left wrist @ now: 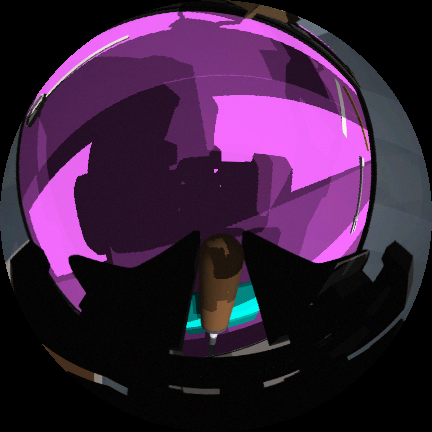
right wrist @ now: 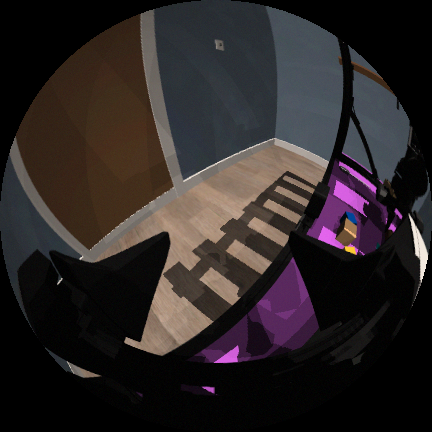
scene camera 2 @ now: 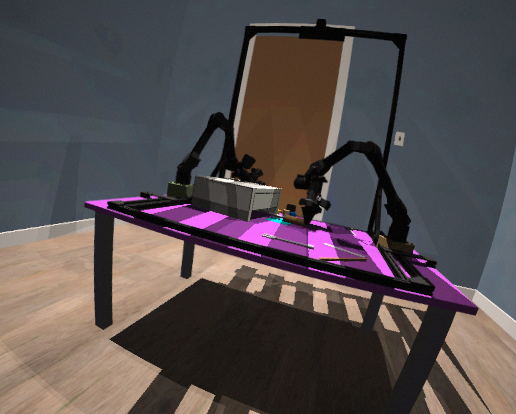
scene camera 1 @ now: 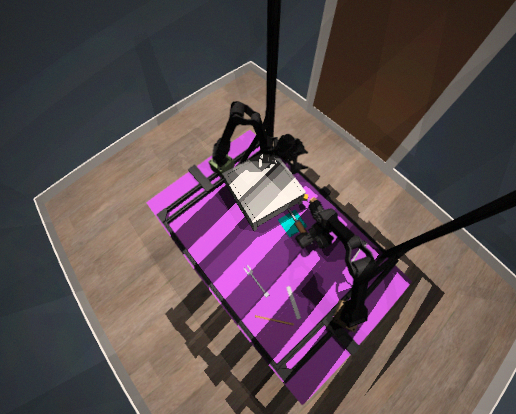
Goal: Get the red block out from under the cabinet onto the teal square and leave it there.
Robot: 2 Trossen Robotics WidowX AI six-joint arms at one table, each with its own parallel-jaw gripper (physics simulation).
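Frame: origin at the left arm's base, x right, y ahead, z up, level; metres.
Seen in the pictures: left gripper, fingertip midpoint: [left wrist: 220, 236] [right wrist: 387, 234] [scene camera 2: 306, 225] [scene camera 1: 308, 240]; right gripper, fingertip midpoint: [right wrist: 231, 237] [scene camera 1: 308, 160]; left arm's base at its link origin: [scene camera 2: 396, 240] [scene camera 1: 348, 315]; right arm's base at its link origin: [scene camera 2: 182, 183] [scene camera 1: 220, 160].
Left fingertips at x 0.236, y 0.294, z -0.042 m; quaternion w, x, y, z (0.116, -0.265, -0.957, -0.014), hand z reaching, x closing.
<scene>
Pixels of each thing's top centre, then the offset from my left fingertips to it. "spot": a spot on its surface instead.
- pale cabinet at its top centre: [left wrist: 255, 385] [scene camera 2: 240, 182] [scene camera 1: 263, 182] dx +0.121, dy +0.316, dz +0.126 m
- teal square at a spot on its surface: [left wrist: 245, 311] [scene camera 2: 274, 220] [scene camera 1: 285, 223] spot: dx +0.030, dy +0.137, dz -0.009 m
- brown handle at its top centre: [left wrist: 221, 312] [scene camera 2: 295, 216] [scene camera 1: 302, 229] dx +0.034, dy +0.050, dz +0.023 m
- tool's thin metal shaft at a spot on its surface: [left wrist: 213, 340] spot: dx +0.091, dy +0.140, dz +0.012 m
- yellow block at its top centre: [right wrist: 350, 253] [scene camera 1: 305, 196] dx +0.207, dy +0.111, dz +0.016 m
- tan block at its top centre: [right wrist: 350, 227] dx +0.205, dy +0.063, dz +0.021 m
- blue block at its top centre: [right wrist: 351, 217] dx +0.191, dy +0.030, dz +0.016 m
- fork at its top centre: [left wrist: 361, 196] [scene camera 2: 288, 239] [scene camera 1: 256, 281] dx -0.289, dy +0.132, dz -0.001 m
- pale strip at its top centre: [left wrist: 341, 102] [scene camera 2: 343, 250] [scene camera 1: 293, 302] dx -0.292, dy -0.062, dz -0.008 m
- orange-brown stick at its top centre: [left wrist: 360, 119] [scene camera 2: 344, 258] [scene camera 1: 274, 320] dx -0.401, dy -0.020, dz -0.002 m
The pale cabinet [scene camera 1: 272, 186] [scene camera 2: 222, 197] stands on the purple table. The teal square [scene camera 1: 286, 226] [scene camera 2: 276, 220] [left wrist: 245, 311] lies beside it, partly covered by the tool. The red block does not show in any view. My left gripper [scene camera 1: 302, 233] [scene camera 2: 308, 220] [left wrist: 220, 236] is shut on the brown handle [scene camera 1: 299, 227] [scene camera 2: 294, 219] [left wrist: 218, 295] of a tool, low over the table beside the teal square. The tool's thin metal shaft [left wrist: 213, 340] points toward the cabinet; its far end is hidden. My right gripper [right wrist: 231, 237] is open and empty, behind the cabinet.
A yellow block [scene camera 1: 306, 197] [right wrist: 350, 250], a tan block [right wrist: 346, 233] and a blue block [right wrist: 350, 217] sit near the back edge, close to the left arm. A fork [scene camera 1: 258, 283] [scene camera 2: 288, 241], a pale strip [scene camera 1: 293, 303] and an orange-brown stick [scene camera 1: 274, 320] [scene camera 2: 342, 259] lie toward the front.
</scene>
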